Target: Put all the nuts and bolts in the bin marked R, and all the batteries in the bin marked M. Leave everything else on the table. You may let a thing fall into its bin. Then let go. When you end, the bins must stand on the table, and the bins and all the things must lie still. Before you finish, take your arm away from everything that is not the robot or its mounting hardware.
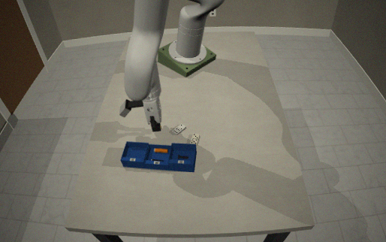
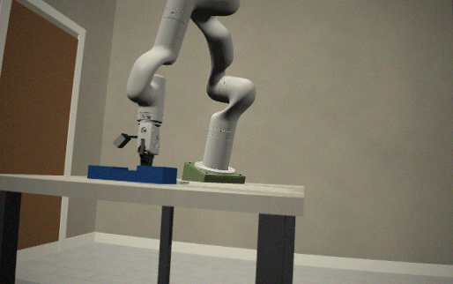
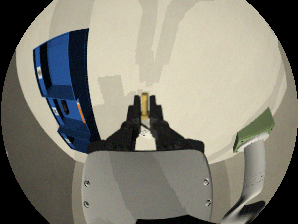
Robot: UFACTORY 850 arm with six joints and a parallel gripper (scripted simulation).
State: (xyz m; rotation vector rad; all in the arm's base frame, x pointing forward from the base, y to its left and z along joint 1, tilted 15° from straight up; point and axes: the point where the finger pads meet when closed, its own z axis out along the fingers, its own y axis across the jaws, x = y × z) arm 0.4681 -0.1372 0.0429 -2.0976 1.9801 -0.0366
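Right now the black bolt is 140 mm ahead of my hand, 90 mm to the left of it and 20 mm below it. Round my hand: orange battery: 100 mm ahead, 20 mm to the left, 20 mm below; tan bolt: 20 mm below, 10 mm to the left; domino: 80 mm to the left, 30 mm below.
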